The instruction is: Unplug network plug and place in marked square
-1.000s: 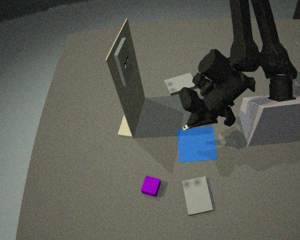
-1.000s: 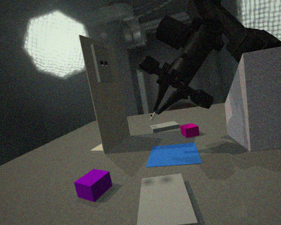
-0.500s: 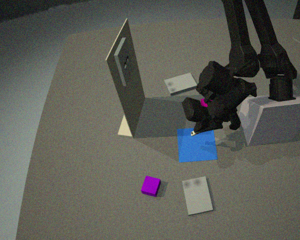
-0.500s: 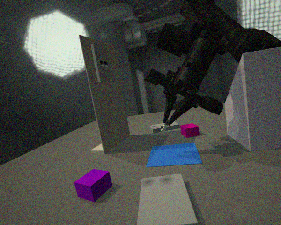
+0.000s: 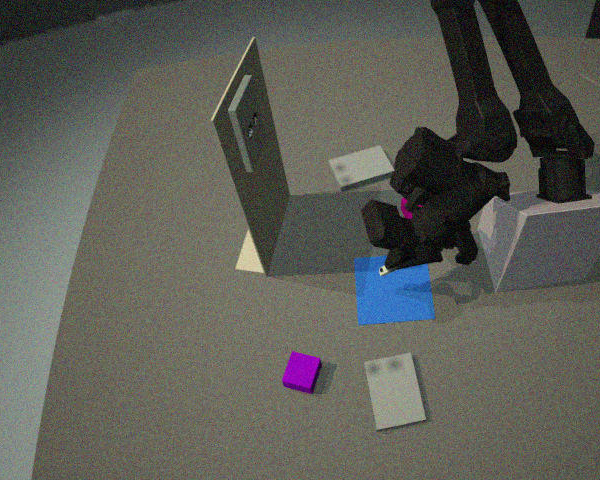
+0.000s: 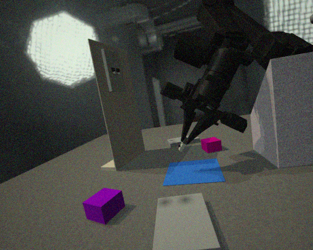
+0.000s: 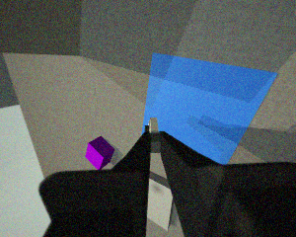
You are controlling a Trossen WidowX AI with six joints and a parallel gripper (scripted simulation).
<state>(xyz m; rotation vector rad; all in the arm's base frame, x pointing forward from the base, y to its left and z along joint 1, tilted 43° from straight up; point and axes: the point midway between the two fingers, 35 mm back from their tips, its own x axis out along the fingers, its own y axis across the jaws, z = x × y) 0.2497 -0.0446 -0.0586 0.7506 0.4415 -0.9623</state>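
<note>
My gripper tip is now 10 mm past the blue marked square and 70 mm above it. From my gripper tip the other things lie so: network plug: right at my gripper tip; then magenta block: 80 mm behind, 130 mm to the right, 50 mm below; then purple block: 150 mm ahead, 120 mm to the left, 50 mm below.
</note>
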